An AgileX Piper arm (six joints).
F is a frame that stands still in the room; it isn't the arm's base.
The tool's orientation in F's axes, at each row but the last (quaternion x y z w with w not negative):
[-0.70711 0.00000 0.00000 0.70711]
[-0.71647 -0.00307 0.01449 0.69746]
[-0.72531 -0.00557 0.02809 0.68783]
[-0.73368 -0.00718 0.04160 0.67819]
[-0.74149 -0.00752 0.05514 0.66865]
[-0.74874 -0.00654 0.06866 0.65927]
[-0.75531 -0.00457 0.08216 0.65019]
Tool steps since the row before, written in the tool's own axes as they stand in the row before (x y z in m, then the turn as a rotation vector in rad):
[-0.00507 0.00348 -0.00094 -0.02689 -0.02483 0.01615]
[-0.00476 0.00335 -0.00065 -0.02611 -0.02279 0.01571]
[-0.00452 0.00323 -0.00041 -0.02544 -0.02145 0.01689]
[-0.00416 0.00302 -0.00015 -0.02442 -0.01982 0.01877]
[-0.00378 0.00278 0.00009 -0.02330 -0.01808 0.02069]
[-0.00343 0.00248 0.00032 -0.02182 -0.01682 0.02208]
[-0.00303 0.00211 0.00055 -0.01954 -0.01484 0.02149]
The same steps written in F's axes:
[-0.00507 -0.00094 -0.00348 -0.02689 0.01615 0.02483]
[-0.00479 -0.00086 -0.00325 -0.02613 0.01567 0.02279]
[-0.00459 -0.00079 -0.00305 -0.02556 0.01681 0.02137]
[-0.00427 -0.00067 -0.00278 -0.02475 0.01862 0.01955]
[-0.00394 -0.00053 -0.00250 -0.02392 0.02043 0.01755]
[-0.00363 -0.00035 -0.00217 -0.02271 0.02179 0.01600]
[-0.00327 -0.00013 -0.00179 -0.02059 0.02116 0.01387]

